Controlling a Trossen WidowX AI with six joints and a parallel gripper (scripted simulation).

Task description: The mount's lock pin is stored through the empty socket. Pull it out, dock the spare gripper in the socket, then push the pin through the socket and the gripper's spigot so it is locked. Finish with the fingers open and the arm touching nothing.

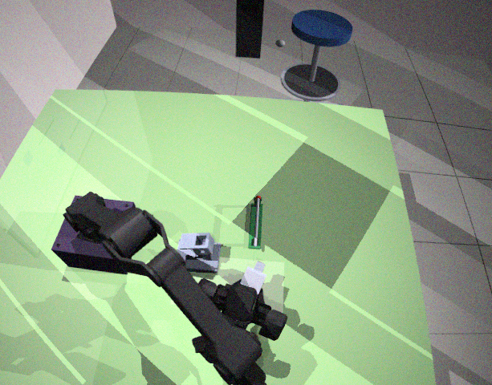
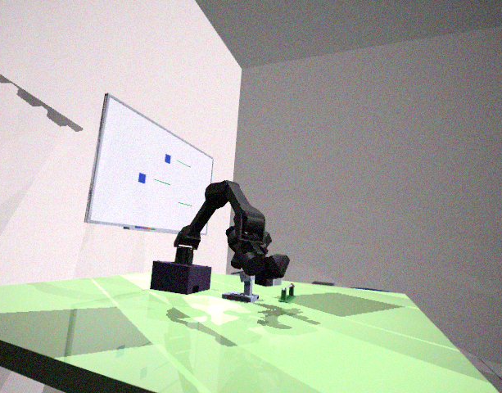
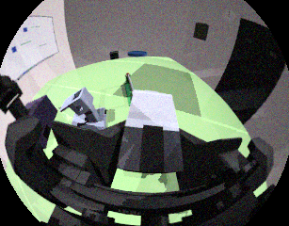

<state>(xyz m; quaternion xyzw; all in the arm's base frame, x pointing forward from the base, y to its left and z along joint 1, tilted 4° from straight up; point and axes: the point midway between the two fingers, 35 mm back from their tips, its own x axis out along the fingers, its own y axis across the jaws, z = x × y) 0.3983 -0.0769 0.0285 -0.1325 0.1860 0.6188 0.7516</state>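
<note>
Right now the grey mount is 14 cm behind my gripper tip, 8 cm to the left of it and 5 cm below it. The rest, counted from my gripper tip: spare gripper (right at my gripper tip); green fixture (21 cm to the left, 8 cm below, 3 cm behind).
</note>
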